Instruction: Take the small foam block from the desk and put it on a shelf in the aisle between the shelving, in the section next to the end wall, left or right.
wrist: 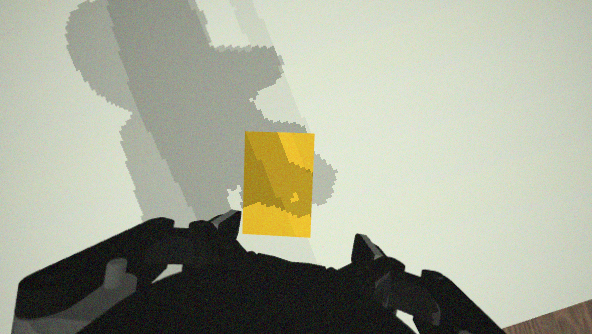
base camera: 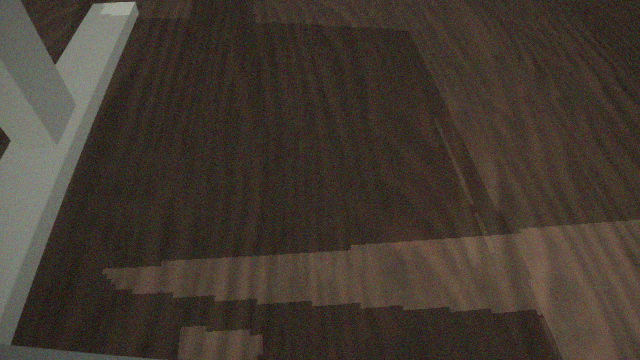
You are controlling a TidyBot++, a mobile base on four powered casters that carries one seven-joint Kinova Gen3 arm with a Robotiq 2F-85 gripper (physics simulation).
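Places are measured from the arm's base along level axes (x ahead, y left, z up), in centimetres.
Pixels of known places: gripper, fingertip midpoint: (wrist: 295,234).
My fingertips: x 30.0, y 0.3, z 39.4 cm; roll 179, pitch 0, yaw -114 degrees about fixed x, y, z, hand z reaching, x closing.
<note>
Behind a point stands the place of what it marks.
The small foam block (wrist: 278,184) @(x 33.7, y 1.1, z 36.8 cm) is a yellow rectangular block on the pale desk top (wrist: 450,125) @(x 35.1, y -16.9, z 32.3 cm) in the wrist view, right around the middle of the frame. My gripper (wrist: 295,234) @(x 30.0, y 0.3, z 39.4 cm) is open and above the desk. The block's lower end shows between the fingertips, nearer the left one, and no finger grips it. The gripper's shadow falls across the block and the desk. The block and the gripper do not show in the base camera view. The shelving does not show in either view.
In the base camera view a pale grey-green frame (base camera: 45,175) runs up the left side over the dark wooden floor (base camera: 275,125) @(x 48.1, y 5.4, z -39.7 cm). In the wrist view the desk's edge cuts the lower right corner, with brown floor (wrist: 565,320) @(x -61.0, y -94.9, z -39.7 cm) beyond it.
</note>
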